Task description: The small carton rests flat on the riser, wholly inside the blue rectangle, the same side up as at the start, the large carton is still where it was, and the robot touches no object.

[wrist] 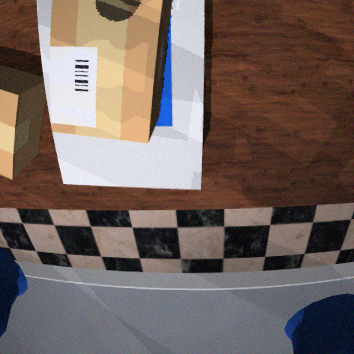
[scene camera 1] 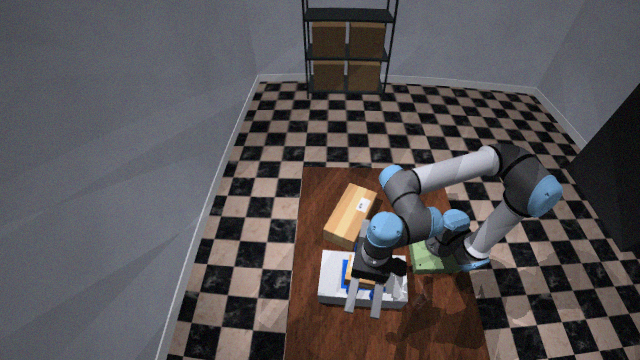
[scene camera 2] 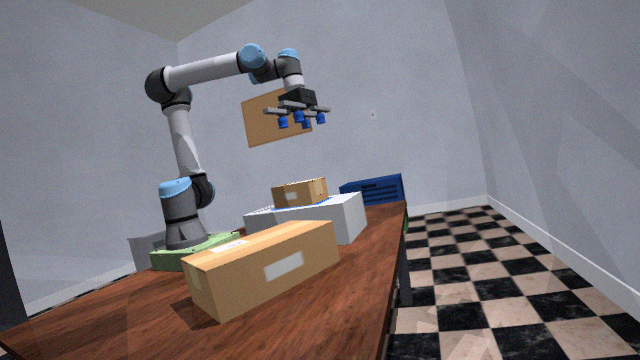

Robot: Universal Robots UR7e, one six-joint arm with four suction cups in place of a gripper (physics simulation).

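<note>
The small carton lies flat on the white riser, its barcode label up in the wrist view. The blue rectangle shows along one side of it; the carton and gripper hide the rest, so I cannot tell whether every edge is inside. The large carton lies on the table beside the riser. My gripper hangs high above the small carton, apart from it, its four blue cups holding nothing.
The arm's green base plate stands beside the riser on the wooden table. A blue crate is at the table's far end in scene camera 2. A shelf rack with boxes stands against the back wall.
</note>
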